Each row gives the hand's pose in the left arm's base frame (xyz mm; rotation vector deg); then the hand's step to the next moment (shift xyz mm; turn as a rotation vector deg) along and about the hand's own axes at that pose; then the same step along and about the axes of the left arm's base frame.
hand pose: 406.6 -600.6 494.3 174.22 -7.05 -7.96
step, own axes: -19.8 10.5 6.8 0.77 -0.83 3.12
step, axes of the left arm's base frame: -21.1 -9.4 -4.0 0.53 0.47 -3.24
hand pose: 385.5 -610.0 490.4 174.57 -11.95 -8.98
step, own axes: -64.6 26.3 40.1 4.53 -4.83 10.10
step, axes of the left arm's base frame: -71.4 -20.0 -31.2 4.01 3.36 -10.88
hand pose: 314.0 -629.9 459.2 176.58 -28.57 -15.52
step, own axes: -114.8 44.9 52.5 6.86 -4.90 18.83
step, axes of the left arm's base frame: -130.3 -5.6 -30.8 4.72 2.87 -19.88
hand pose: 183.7 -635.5 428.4 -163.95 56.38 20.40
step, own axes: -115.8 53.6 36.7 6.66 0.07 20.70
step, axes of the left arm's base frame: -128.5 32.6 -7.4 1.15 -0.61 -21.71
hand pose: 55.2 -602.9 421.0 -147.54 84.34 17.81
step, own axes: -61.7 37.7 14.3 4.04 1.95 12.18
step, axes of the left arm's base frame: -64.5 35.7 0.7 -0.91 -1.42 -12.87
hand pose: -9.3 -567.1 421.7 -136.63 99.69 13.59
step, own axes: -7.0 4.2 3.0 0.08 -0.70 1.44
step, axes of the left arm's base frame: -6.2 5.9 -1.5 0.66 0.48 -1.38
